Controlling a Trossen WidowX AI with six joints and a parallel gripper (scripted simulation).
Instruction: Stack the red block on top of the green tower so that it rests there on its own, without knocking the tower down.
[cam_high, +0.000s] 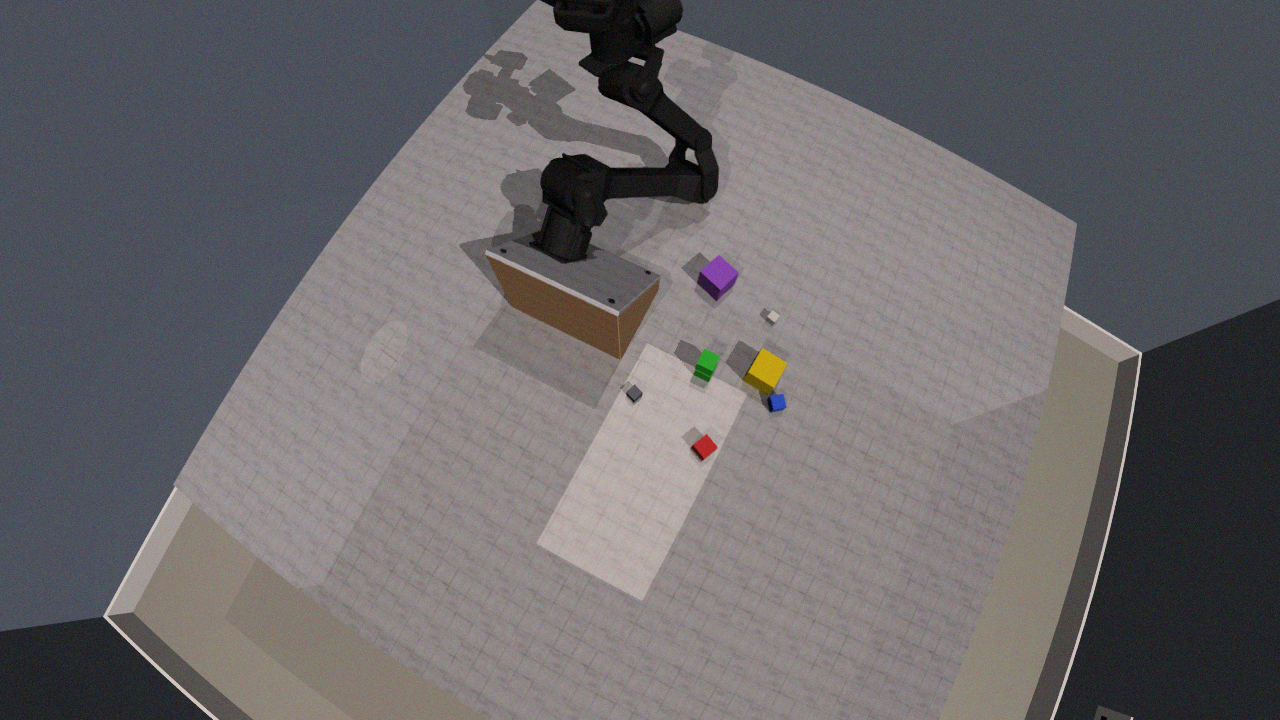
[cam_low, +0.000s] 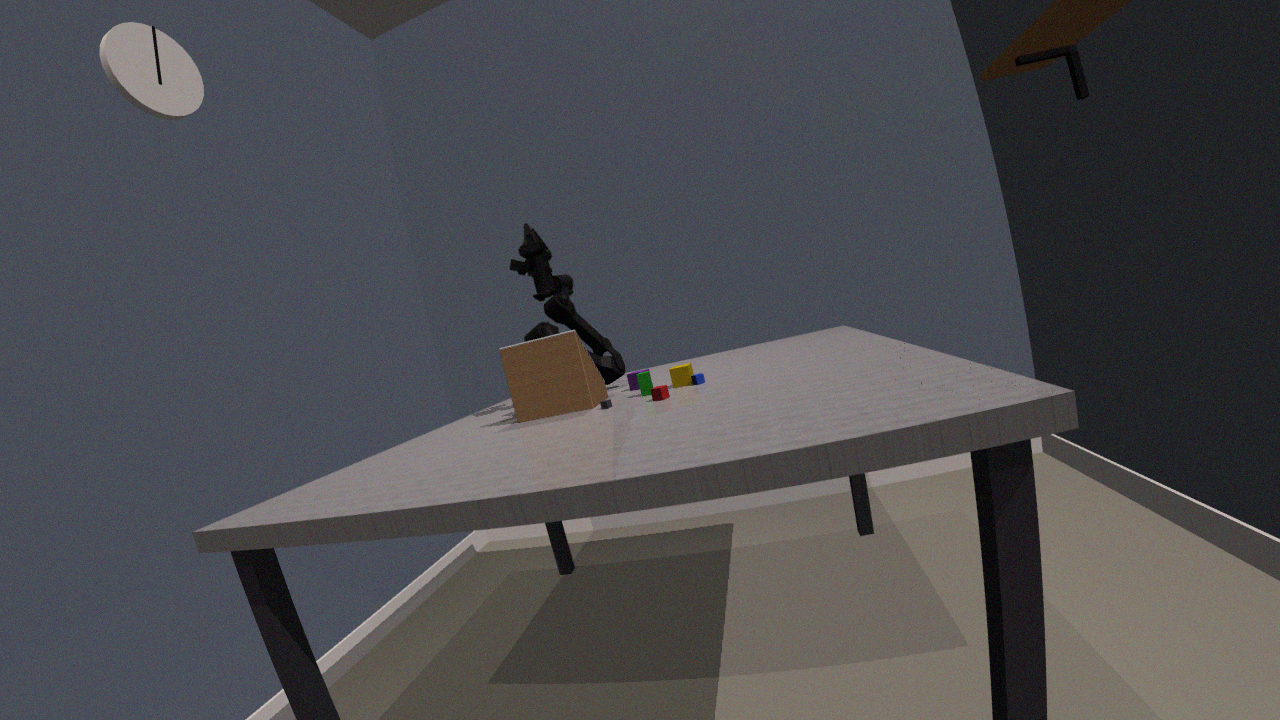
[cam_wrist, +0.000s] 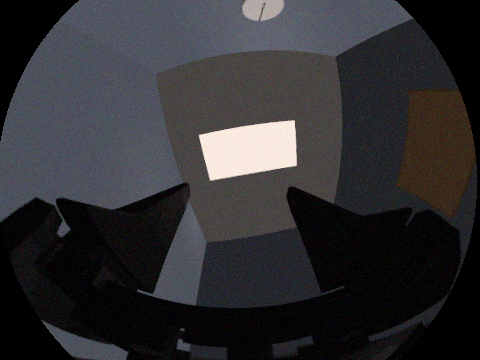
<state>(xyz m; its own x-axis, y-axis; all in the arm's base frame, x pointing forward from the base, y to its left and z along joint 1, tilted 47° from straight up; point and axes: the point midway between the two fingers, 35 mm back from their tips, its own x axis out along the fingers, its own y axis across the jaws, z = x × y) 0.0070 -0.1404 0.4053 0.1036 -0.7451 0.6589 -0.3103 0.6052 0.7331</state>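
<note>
My gripper tip is 510 mm above the red block, 370 mm short of it and 300 mm to the left of it. Round my gripper tip: purple block 500 mm below, 250 mm ahead, 60 mm to the right; yellow cube 500 mm below, 390 mm ahead, 150 mm to the right; grey cube 510 mm below, 290 mm to the right, 240 mm ahead.
</note>
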